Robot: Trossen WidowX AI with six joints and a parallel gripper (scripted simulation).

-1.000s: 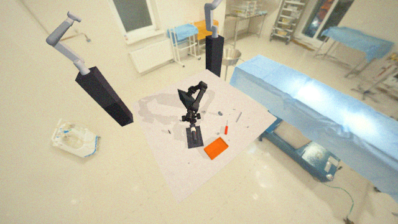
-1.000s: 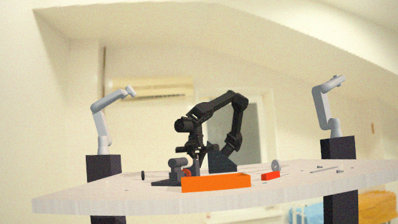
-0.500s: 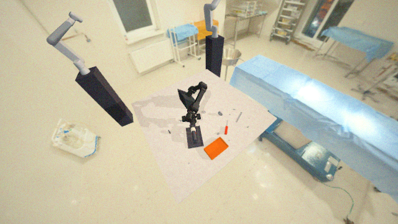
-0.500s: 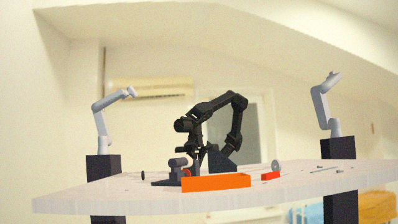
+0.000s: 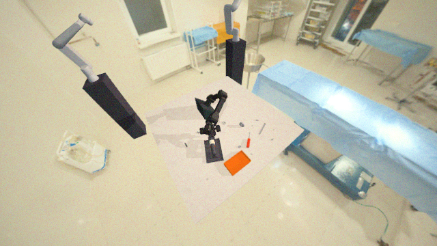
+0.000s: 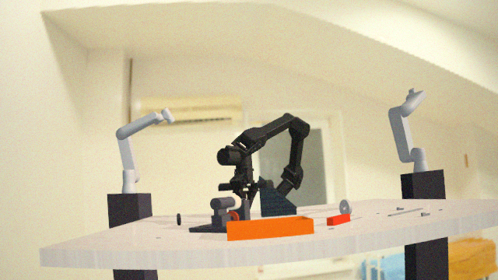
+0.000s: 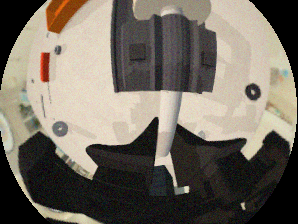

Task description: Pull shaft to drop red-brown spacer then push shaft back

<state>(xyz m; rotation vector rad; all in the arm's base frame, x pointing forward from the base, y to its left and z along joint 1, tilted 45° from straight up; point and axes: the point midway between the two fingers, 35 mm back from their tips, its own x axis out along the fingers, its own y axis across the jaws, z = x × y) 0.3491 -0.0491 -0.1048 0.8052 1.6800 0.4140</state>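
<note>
My gripper tip is 80 mm short of the grey shaft, 20 mm to the left of it and 40 mm below it. Also, from my gripper tip: round grey disc (30 mm ahead, 340 mm to the left, 20 mm below); red-brown spacer (120 mm ahead, 40 mm to the right, 20 mm below); small black ring (20 mm behind, 250 mm to the right, 20 mm below).
</note>
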